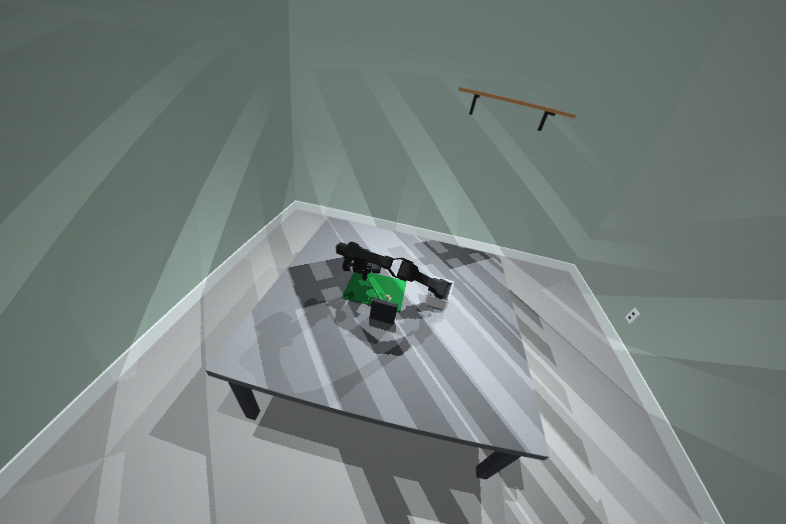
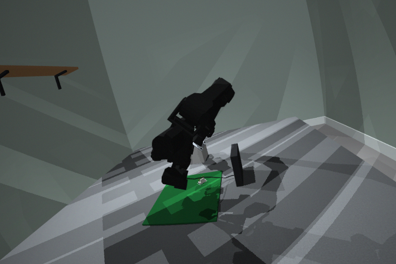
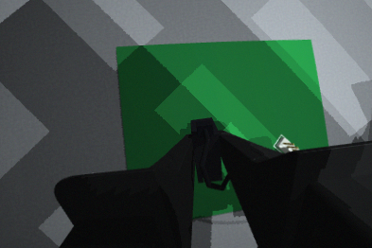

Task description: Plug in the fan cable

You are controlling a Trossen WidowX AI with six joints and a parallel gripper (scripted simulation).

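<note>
My gripper tip is 7 cm past the green board, 1 cm to the left of it and 11 cm above it. From my gripper tip the other things lie so: black fan (14 cm behind, 18 cm to the left, 4 cm below); then black plug (1 cm to the left, 1 cm below).
</note>
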